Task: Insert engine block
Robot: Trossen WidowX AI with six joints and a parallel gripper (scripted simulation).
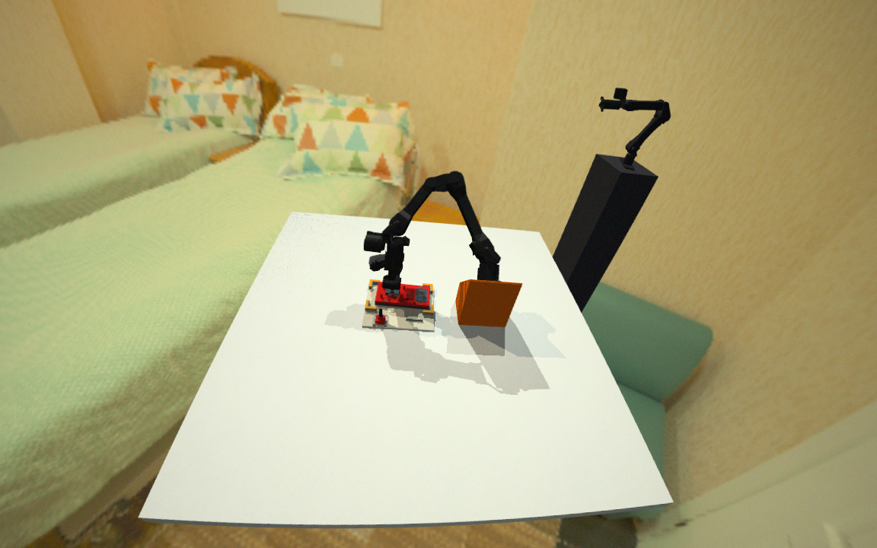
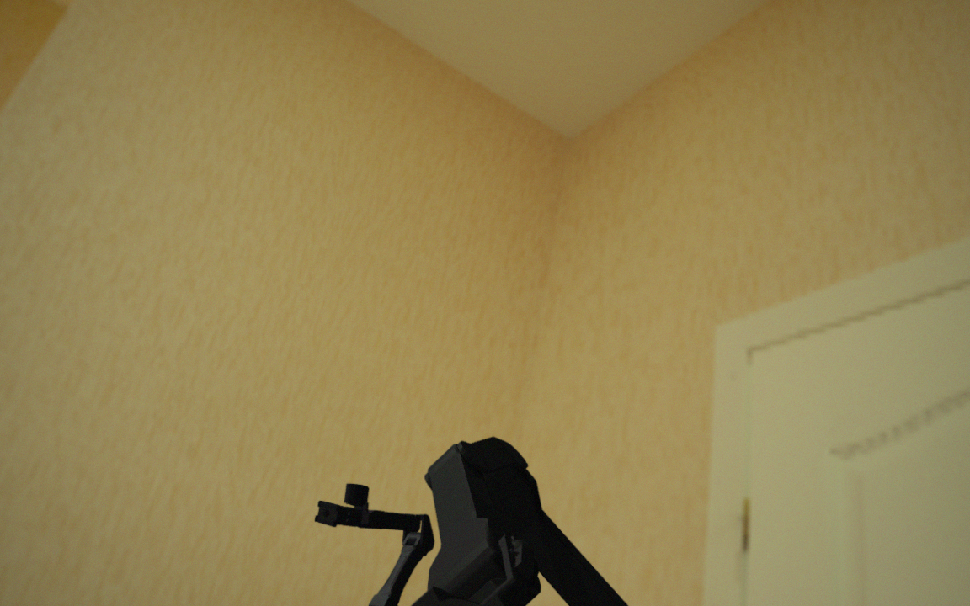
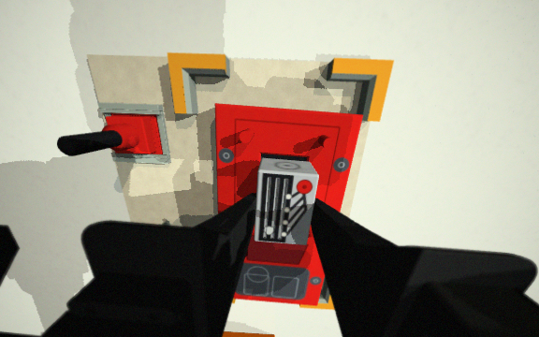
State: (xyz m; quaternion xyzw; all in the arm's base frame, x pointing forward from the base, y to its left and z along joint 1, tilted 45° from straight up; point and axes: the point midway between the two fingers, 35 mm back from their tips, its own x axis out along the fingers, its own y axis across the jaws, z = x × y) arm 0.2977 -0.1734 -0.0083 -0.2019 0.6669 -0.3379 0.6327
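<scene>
The engine block lies 1 cm below my gripper tip. Round my gripper tip: beige base plate: 2 cm behind, 3 cm to the left, 4 cm below.
</scene>
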